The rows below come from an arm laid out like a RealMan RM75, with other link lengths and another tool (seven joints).
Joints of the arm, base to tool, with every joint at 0 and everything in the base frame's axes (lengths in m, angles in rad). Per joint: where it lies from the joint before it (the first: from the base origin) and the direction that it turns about. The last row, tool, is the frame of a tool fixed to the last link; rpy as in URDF.
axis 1: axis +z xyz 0 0 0.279
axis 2: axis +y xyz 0 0 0
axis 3: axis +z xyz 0 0 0.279
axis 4: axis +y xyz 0 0 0
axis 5: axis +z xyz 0 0 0.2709
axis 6: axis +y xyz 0 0 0
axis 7: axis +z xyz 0 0 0.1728
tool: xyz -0.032 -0.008 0.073 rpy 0 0.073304 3.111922
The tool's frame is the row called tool.
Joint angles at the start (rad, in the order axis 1, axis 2, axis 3, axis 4, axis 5, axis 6, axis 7): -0.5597 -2.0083 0.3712 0.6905 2.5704 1.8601 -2.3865
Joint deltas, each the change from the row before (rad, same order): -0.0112 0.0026 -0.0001 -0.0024 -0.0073 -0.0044 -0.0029; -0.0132 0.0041 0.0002 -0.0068 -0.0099 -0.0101 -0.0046; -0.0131 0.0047 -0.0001 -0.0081 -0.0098 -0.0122 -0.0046; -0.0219 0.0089 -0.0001 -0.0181 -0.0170 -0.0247 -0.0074; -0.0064 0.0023 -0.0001 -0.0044 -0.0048 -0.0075 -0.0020; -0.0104 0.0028 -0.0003 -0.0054 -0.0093 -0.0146 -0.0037
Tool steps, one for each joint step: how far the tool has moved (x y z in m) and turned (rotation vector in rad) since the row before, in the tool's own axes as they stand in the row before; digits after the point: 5 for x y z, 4 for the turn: -0.00602 -0.00368 0.00015 0.0022 -0.0057 0.0095; -0.00768 -0.00379 0.00064 0.0023 -0.0094 0.0084; -0.00791 -0.00344 0.00066 0.0016 -0.0108 0.0075; -0.01348 -0.00533 0.00171 0.0030 -0.0198 0.0103; -0.00406 -0.00154 0.00052 0.0003 -0.0063 0.0034; -0.00743 -0.00257 0.00099 0.0000 -0.0136 0.0059
